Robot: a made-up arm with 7 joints. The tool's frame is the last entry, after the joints. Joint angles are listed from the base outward.
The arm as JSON. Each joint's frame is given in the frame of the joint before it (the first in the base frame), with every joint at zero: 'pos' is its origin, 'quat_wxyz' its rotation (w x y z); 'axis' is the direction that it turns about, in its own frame. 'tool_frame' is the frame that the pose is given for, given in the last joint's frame.
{
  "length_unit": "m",
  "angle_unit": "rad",
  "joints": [
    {
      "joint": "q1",
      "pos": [
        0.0,
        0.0,
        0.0
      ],
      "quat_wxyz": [
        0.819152,
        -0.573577,
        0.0,
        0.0
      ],
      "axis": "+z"
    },
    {
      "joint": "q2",
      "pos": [
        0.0,
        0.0,
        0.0
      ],
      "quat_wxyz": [
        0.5,
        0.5,
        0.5,
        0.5
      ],
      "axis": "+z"
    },
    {
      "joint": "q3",
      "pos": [
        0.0,
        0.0,
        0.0
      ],
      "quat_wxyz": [
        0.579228,
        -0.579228,
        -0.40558,
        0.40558
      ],
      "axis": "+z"
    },
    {
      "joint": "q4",
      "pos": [
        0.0,
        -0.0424,
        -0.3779
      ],
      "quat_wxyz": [
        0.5,
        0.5,
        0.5,
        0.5
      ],
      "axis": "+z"
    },
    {
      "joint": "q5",
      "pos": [
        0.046,
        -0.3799,
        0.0
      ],
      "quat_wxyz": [
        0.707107,
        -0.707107,
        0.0,
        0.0
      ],
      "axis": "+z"
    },
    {
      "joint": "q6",
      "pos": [
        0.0,
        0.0,
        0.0
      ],
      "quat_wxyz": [
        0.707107,
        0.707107,
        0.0,
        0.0
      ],
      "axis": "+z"
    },
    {
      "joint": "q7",
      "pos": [
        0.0,
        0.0,
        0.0
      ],
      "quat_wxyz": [
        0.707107,
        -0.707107,
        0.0,
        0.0
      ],
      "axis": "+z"
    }
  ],
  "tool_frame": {
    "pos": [
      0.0,
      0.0,
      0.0
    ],
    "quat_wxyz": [
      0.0,
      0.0,
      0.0,
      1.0
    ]
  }
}
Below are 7 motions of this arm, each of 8 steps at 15 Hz.
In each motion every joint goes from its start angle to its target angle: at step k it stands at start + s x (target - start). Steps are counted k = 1, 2, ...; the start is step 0. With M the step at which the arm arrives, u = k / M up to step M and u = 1 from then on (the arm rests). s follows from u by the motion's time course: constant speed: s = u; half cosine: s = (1 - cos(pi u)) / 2; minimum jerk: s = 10 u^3 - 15 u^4 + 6 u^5.
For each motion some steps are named. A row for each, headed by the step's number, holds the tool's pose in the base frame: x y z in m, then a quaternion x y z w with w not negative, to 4 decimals.
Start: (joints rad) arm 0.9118 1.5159 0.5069 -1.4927 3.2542 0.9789 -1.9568
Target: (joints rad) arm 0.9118 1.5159 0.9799 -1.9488 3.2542 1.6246 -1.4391
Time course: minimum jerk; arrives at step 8
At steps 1, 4, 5, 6, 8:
1: 0.2324 0.5613 -0.0941 -0.1530 -0.6236 -0.2640 0.7197
4: 0.2867 0.4824 -0.0092 -0.3751 -0.6030 -0.3781 0.5939
5: 0.2990 0.4413 0.0323 -0.4575 -0.5498 -0.4435 0.5402
6: 0.3027 0.4084 0.0633 -0.5077 -0.4925 -0.4960 0.5037
8: 0.3026 0.3881 0.0813 -0.5319 -0.4517 -0.5280 0.4840

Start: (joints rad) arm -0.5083 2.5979 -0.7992 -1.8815 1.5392 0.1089 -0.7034
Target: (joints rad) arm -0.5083 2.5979 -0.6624 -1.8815 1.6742 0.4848 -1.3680
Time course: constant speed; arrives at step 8
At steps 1, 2, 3, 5, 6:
1: 0.2776 0.3593 0.2492 0.5138 -0.2868 -0.4900 0.6431
2: 0.2800 0.3542 0.2537 0.5207 -0.2562 -0.5111 0.6340
3: 0.2823 0.3491 0.2581 0.5255 -0.2254 -0.5325 0.6241
5: 0.2866 0.3388 0.2670 0.5289 -0.1641 -0.5758 0.6015
6: 0.2886 0.3335 0.2714 0.5275 -0.1338 -0.5976 0.5888

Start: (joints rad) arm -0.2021 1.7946 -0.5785 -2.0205 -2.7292 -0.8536 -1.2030
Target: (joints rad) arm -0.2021 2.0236 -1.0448 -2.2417 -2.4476 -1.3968 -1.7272
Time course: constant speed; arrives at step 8
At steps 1, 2, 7, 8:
1: 0.3682 0.2721 -0.1041 0.1316 -0.4452 0.3261 0.8235
2: 0.3529 0.2729 -0.1167 0.1861 -0.4034 0.3140 0.8391
7: 0.2617 0.2824 -0.1628 0.4214 -0.1309 0.2290 0.8677
8: 0.2412 0.2845 -0.1682 0.4569 -0.0654 0.2086 0.8622

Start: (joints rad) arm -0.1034 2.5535 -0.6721 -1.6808 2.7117 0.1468 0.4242
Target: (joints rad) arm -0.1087 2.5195 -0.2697 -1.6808 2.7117 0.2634 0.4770
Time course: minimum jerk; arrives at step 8
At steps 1, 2, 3, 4, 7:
1: 0.3310 0.4186 0.2043 -0.0289 -0.5056 0.4154 0.7556
2: 0.3391 0.4088 0.2106 -0.0423 -0.5080 0.4067 0.7581
3: 0.3537 0.3891 0.2237 -0.0683 -0.5123 0.3891 0.7626
4: 0.3699 0.3623 0.2418 -0.1015 -0.5169 0.3649 0.7677
7: 0.3935 0.3017 0.2840 -0.1699 -0.5238 0.3091 0.7754

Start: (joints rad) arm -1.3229 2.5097 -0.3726 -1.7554 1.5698 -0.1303 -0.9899
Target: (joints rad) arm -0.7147 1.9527 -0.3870 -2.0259 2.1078 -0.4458 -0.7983
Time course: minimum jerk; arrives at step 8
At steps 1, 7, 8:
1: 0.0389 0.2198 0.5038 0.6813 -0.6557 -0.3173 0.0720
7: 0.3744 0.1957 0.2224 0.1134 -0.8687 -0.2854 0.3887
8: 0.3769 0.1950 0.2160 0.1043 -0.8689 -0.2802 0.3946

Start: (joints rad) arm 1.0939 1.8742 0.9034 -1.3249 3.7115 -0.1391 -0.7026
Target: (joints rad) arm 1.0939 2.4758 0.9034 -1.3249 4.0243 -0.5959 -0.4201
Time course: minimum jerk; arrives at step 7
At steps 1, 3, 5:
1: 0.3778 0.5215 0.1012 -0.1962 -0.6359 0.5190 0.5365
3: 0.4681 0.4375 0.1203 -0.2101 -0.6053 0.5505 0.5352
5: 0.5691 0.2931 0.1233 -0.2098 -0.5603 0.5947 0.5370

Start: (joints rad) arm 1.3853 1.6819 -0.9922 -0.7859 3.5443 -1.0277 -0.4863
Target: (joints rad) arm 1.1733 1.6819 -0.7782 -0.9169 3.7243 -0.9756 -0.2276
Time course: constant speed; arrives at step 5
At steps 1, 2, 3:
1: -0.3373 0.6480 -0.0296 0.8731 -0.1695 0.2878 0.3551
2: -0.3198 0.6517 -0.0573 0.8500 -0.2114 0.3489 0.3334
3: -0.2997 0.6550 -0.0838 0.8217 -0.2508 0.4079 0.3091

